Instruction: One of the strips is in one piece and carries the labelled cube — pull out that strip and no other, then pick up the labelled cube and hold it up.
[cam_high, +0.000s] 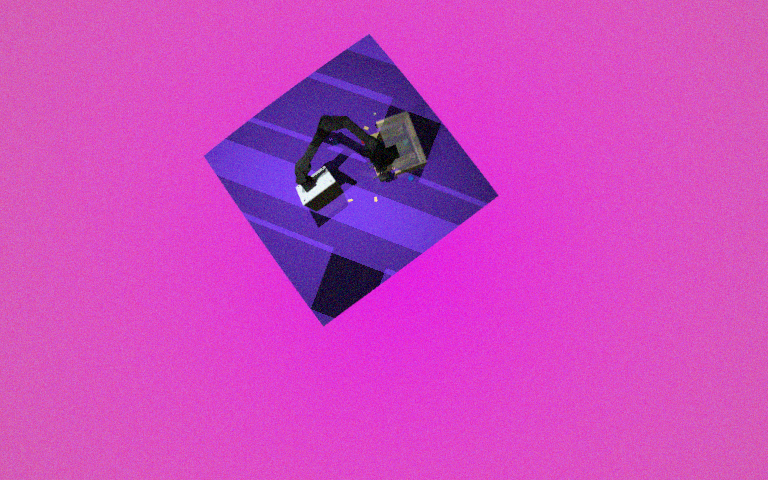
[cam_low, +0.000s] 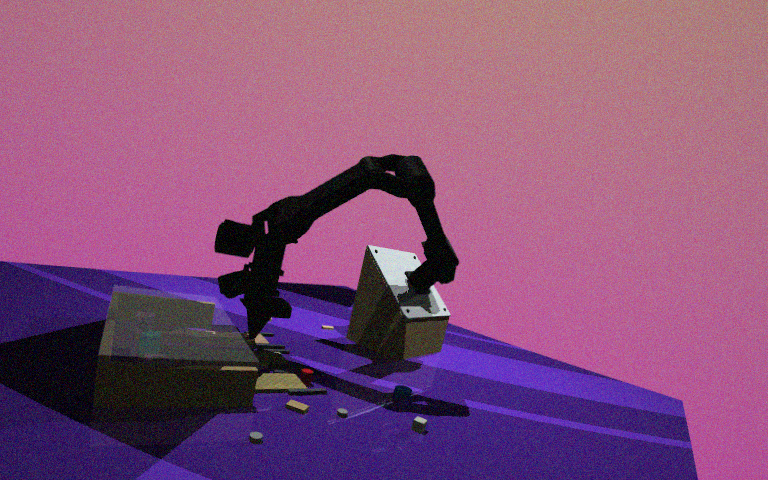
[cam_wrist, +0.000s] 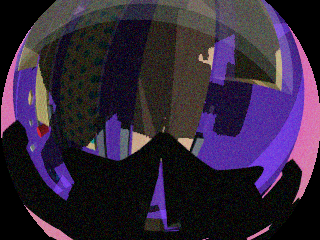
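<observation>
Now: the tan strip 9 cm ahead of my gripper tip and 3 cm to the right of it. Round my gripper tip: red cylinder (3 cm ahead, 19 cm to the left, 1 cm above).
</observation>
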